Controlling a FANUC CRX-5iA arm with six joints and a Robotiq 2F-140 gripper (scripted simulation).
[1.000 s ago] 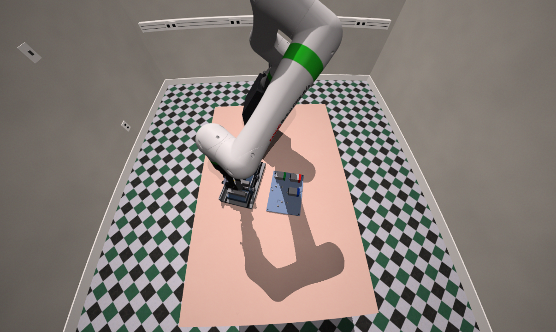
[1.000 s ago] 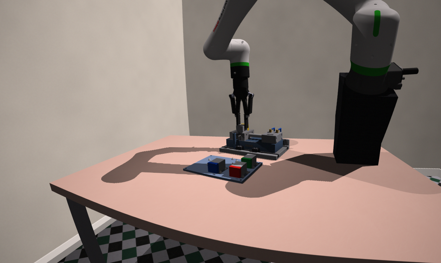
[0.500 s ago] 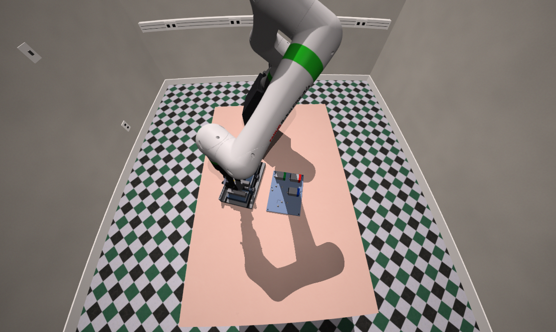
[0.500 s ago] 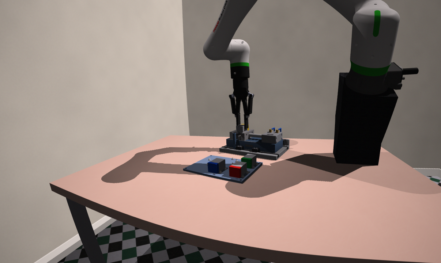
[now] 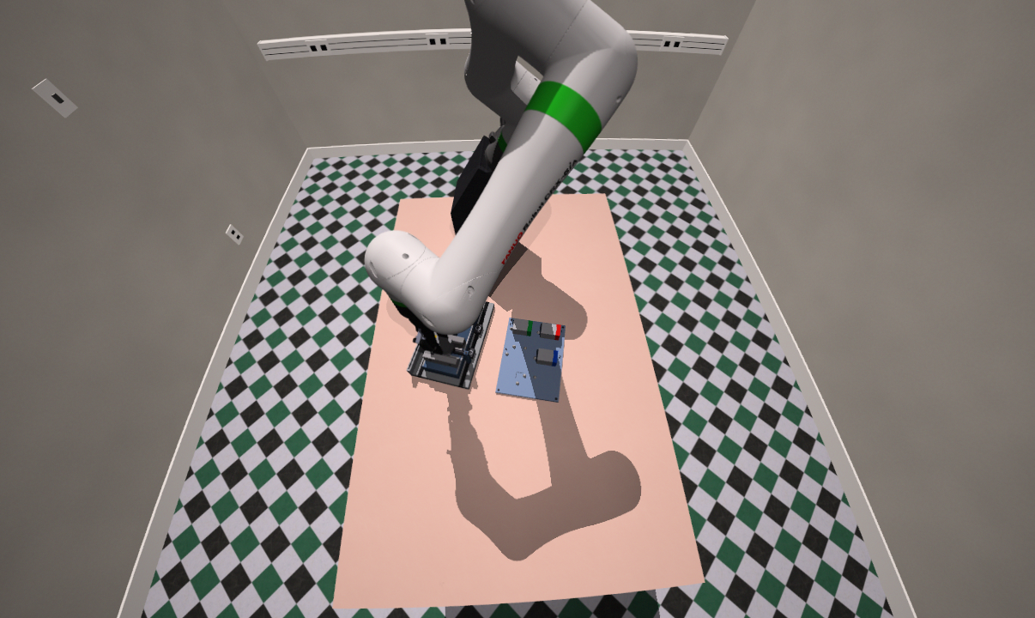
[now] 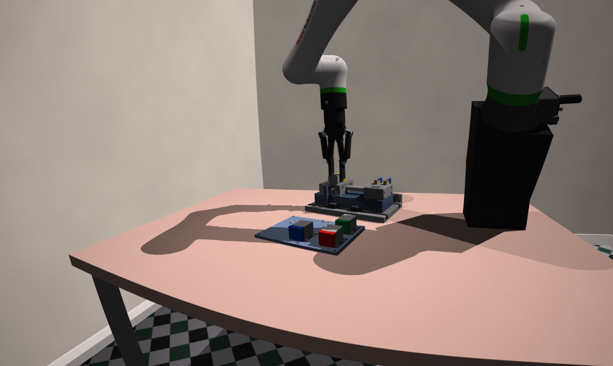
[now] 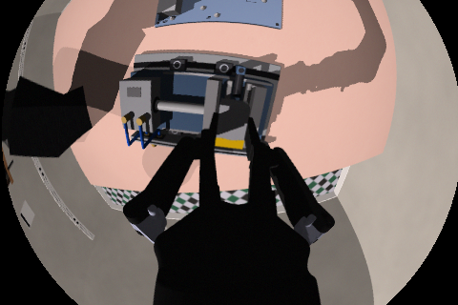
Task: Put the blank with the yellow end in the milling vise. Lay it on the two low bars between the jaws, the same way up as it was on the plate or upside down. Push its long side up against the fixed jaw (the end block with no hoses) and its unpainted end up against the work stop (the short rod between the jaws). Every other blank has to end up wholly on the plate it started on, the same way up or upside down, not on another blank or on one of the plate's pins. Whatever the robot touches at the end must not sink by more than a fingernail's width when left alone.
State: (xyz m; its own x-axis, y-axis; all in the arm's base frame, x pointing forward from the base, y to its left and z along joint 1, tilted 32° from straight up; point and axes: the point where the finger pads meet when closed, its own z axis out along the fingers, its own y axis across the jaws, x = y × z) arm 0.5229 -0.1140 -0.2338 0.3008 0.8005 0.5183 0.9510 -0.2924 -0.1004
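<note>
Right now the yellow-ended blank is 3 cm below my hand. From my hand the other things lie so: green-ended blank: 8 cm behind, 24 cm to the left, 11 cm below; then fixed jaw: 3 cm ahead, 6 cm below; then plate: 2 cm ahead, 27 cm to the left, 14 cm below.
</note>
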